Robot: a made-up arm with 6 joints.
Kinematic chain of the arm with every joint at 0, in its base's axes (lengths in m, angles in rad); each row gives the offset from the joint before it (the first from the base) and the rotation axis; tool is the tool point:
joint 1: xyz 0 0 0.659 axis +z
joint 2: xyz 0.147 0 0 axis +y
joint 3: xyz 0 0 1.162 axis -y
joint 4: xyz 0 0 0.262 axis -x
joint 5: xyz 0.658 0 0 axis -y
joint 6: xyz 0.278 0 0 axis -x
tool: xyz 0 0 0
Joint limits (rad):
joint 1: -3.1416..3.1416
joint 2: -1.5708..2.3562
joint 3: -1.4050..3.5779
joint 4: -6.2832..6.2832
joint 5: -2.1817..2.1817
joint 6: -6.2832..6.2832
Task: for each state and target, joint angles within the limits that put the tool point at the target. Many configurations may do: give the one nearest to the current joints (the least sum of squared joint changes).
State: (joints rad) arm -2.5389 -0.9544 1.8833 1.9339 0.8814 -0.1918
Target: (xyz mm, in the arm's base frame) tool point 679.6 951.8 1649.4
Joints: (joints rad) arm -1.9798 -0.4521 2.5238 1.8817 1.1827 -0.1918
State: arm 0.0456 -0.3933 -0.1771 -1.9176 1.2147 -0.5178
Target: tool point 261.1 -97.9 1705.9
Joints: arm 0.3667 -0.6372 -0.5933 -2.3487 1.2058 -0.5178
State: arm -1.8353 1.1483 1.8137 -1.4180 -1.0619 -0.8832
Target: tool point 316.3 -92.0 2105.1
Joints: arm -1.2603 0.5765 2.6739 -1.6298 -1.3915 -0.8832
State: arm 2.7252 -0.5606 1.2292 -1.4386 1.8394 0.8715
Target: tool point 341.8 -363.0 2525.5
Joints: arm 1.8219 -0.2851 1.0905 -1.0579 1.4652 0.8715
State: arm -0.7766 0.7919 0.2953 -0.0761 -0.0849 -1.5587
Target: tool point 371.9 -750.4 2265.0
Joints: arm -1.1144 -0.1237 0.1647 -0.0486 -0.2363 -1.5587
